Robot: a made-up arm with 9 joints. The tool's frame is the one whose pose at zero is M. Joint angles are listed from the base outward.
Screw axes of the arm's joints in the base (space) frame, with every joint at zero. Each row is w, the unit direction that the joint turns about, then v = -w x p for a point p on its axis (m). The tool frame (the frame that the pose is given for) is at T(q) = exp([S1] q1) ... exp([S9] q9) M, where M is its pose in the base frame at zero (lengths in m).
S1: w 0 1 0 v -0.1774 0 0
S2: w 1 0 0 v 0 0.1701 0.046
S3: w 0 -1 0 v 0.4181 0 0.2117
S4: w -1 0 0 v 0 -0.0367 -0.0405
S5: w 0 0 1 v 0.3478 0.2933 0
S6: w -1 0 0 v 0 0.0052 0.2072
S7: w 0 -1 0 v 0.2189 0 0.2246
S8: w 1 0 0 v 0 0.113 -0.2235
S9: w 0 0 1 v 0.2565 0.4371 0
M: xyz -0.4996 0.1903 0.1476 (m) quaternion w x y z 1 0 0 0
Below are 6 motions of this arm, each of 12 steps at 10 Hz.
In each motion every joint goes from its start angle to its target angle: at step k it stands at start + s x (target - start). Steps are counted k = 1, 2, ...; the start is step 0. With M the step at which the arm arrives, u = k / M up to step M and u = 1 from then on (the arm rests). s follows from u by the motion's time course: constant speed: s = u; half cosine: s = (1 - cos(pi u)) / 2; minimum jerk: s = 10 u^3 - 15 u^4 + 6 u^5.
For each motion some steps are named. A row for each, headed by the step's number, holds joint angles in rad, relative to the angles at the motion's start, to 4 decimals.
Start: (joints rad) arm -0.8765 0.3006 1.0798 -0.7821 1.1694 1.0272 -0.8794 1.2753 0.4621
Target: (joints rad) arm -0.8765 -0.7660 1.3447 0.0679 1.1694 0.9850 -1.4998 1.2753 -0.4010
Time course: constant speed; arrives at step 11
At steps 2, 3, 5, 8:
2: 0.0000 -0.1939 0.0482 0.1545 0.0000 -0.0077 -0.1128 0.0000 -0.1569
3: 0.0000 -0.2909 0.0722 0.2318 0.0000 -0.0115 -0.1692 0.0000 -0.2354
5: 0.0000 -0.4848 0.1204 0.3864 0.0000 -0.0192 -0.2820 0.0000 -0.3923
8: 0.0000 -0.7757 0.1927 0.6182 0.0000 -0.0307 -0.4512 0.0000 -0.6277

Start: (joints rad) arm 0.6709 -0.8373 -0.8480 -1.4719 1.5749 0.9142 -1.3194 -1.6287 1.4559
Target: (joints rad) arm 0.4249 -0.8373 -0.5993 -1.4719 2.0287 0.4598 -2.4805 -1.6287 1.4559
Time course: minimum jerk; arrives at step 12
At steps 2, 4, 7, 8, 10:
2: -0.0087 0.0000 0.0088 0.0000 0.0161 -0.0161 -0.0412 0.0000 0.0000
4: -0.0516 0.0000 0.0522 0.0000 0.0952 -0.0954 -0.2437 0.0000 0.0000
7: -0.1607 0.0000 0.1625 0.0000 0.2965 -0.2969 -0.7586 0.0000 0.0000
8: -0.1944 0.0000 0.1965 0.0000 0.3586 -0.3590 -0.9174 0.0000 0.0000
10: -0.2373 0.0000 0.2399 0.0000 0.4377 -0.4383 -1.1199 0.0000 0.0000

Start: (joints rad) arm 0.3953 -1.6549 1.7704 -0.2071 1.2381 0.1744 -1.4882 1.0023 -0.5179
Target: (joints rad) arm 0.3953 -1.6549 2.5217 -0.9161 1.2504 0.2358 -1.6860 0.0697 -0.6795
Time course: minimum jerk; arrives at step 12
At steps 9, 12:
9: 0.0000 0.0000 0.6735 -0.6356 0.0110 0.0550 -0.1773 -0.8361 -0.1449
12: 0.0000 0.0000 0.7513 -0.7090 0.0123 0.0614 -0.1978 -0.9326 -0.1616

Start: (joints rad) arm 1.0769 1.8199 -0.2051 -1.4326 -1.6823 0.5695 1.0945 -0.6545 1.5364
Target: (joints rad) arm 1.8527 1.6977 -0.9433 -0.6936 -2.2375 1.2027 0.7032 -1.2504 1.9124
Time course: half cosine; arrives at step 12
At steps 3, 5, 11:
3: 0.1136 -0.0179 -0.1081 0.1082 -0.0813 0.0927 -0.0573 -0.0873 0.0551
5: 0.2875 -0.0453 -0.2736 0.2739 -0.2058 0.2347 -0.1450 -0.2208 0.1393
11: 0.7626 -0.1201 -0.7256 0.7264 -0.5457 0.6224 -0.3846 -0.5857 0.3696

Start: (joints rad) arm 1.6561 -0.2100 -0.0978 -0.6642 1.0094 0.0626 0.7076 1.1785 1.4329
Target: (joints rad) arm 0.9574 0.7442 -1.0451 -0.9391 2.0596 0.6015 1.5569 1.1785 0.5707
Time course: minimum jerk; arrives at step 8
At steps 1, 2, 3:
1: -0.0112 0.0153 -0.0152 -0.0044 0.0169 0.0087 0.0136 0.0000 -0.0138
2: -0.0723 0.0988 -0.0981 -0.0285 0.1087 0.0558 0.0879 0.0000 -0.0893
3: -0.1923 0.2626 -0.2607 -0.0757 0.2890 0.1483 0.2337 0.0000 -0.2373

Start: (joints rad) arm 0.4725 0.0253 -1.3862 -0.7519 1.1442 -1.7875 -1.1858 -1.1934 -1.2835
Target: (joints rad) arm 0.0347 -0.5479 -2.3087 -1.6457 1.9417 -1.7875 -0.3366 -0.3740 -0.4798
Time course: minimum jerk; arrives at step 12
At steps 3, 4, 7, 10, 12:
3: -0.0453 -0.0593 -0.0955 -0.0925 0.0826 0.0000 0.0879 0.0848 0.0832
4: -0.0919 -0.1203 -0.1936 -0.1876 0.1674 0.0000 0.1782 0.1720 0.1687
7: -0.2861 -0.3745 -0.6027 -0.5840 0.5211 0.0000 0.5549 0.5354 0.5251
10: -0.4223 -0.5529 -0.8898 -0.8621 0.7692 0.0000 0.8191 0.7903 0.7752
12: -0.4378 -0.5732 -0.9225 -0.8938 0.7975 0.0000 0.8492 0.8194 0.8037

